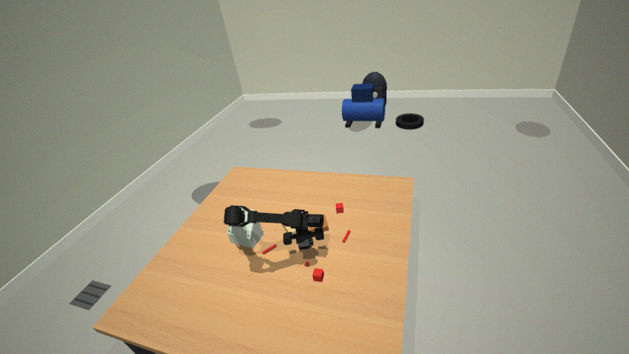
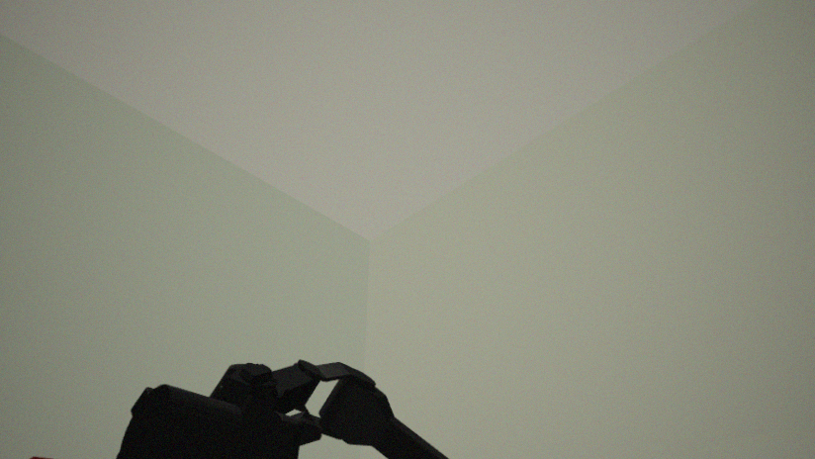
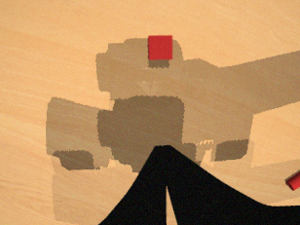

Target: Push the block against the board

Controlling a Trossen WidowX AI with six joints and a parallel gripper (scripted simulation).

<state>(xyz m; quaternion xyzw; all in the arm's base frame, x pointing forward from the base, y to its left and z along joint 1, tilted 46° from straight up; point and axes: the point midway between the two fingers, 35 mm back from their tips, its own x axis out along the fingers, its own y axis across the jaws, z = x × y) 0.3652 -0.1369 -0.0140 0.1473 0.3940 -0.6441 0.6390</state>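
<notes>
Now: the brown square block 21 cm to the left of my gripper tip and 4 cm below it. The rest, counted from my gripper tip: tiny red piece 1 cm ahead, 5 cm to the right, 5 cm below; pale board 14 cm behind, 19 cm to the left, 4 cm below.
</notes>
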